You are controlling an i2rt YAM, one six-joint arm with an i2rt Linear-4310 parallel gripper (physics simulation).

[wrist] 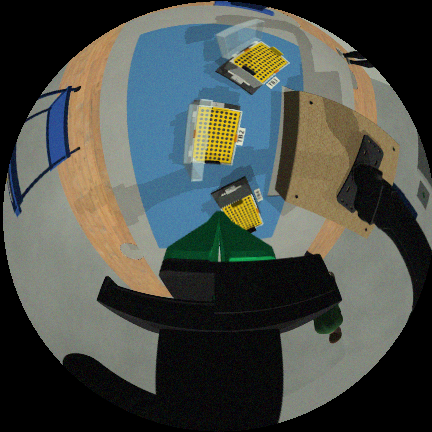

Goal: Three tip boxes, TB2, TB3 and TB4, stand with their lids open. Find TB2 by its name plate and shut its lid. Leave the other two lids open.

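Where they show: gripper, between the fingertips: [218,216]; arm's base, origin of its link: [361,174].
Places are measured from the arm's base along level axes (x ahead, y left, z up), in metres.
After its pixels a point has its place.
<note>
TB2 [217,134] {x 0.310, y 0.066, z -0.136 m}, a box with a yellow grid of dark holes, stands mid-mat in the wrist view. Its name plate [240,136] {x 0.246, y 0.063, z -0.191 m} is on its right side. Its clear lid [197,169] {x 0.342, y 0.112, z -0.043 m} stands steeply at its left side, off most of the grid. A second box [261,62] {x 0.266, y -0.140, z -0.137 m} stands at the upper right with its clear lid [239,39] {x 0.329, y -0.174, z -0.108 m} raised; its plate [272,82] {x 0.206, y -0.120, z -0.191 m} seems to read TB3. A third box [242,212] {x 0.200, y 0.245, z -0.135 m} stands below TB2, partly behind my fingers; its small plate [258,195] {x 0.139, y 0.217, z -0.191 m} and its lid are hard to make out. My gripper [218,216] {x 0.325, y 0.119, z 0.051 m} is shut and empty, below TB2 in view.
The boxes stand on a blue mat [155,100] {x 0.459, y 0.000, z -0.193 m}. A brown board [330,150] {x 0.075, y -0.001, z -0.069 m} with a dark side wall stands right of the mat, with a black bracket [361,170] and a black arm part on it. A wooden strip [82,150] and a blue frame [59,129] are at the left.
</note>
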